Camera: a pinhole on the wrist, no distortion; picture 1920 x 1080 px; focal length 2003.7 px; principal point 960.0 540.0 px. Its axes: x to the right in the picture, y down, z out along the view. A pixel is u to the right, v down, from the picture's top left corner.
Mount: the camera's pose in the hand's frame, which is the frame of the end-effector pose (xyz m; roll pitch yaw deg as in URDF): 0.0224 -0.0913 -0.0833 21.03 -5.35 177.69
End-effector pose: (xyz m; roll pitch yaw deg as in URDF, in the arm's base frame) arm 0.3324 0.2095 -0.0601 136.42 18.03 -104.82
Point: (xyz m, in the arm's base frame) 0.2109 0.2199 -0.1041
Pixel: outside the picture
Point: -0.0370 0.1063 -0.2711
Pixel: 230 246
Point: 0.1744 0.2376 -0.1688
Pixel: 1004 306
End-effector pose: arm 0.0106 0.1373 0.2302 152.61 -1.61 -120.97
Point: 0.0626 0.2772 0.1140
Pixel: outside the picture
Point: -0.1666 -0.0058 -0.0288
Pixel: 138 1036
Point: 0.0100 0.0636 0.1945
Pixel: 437 489
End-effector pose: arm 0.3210 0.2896 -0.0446 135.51 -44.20 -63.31
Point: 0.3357 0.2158 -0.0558
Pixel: 881 402
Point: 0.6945 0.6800 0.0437
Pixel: behind the camera
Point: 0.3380 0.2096 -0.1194
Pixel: 1372 947
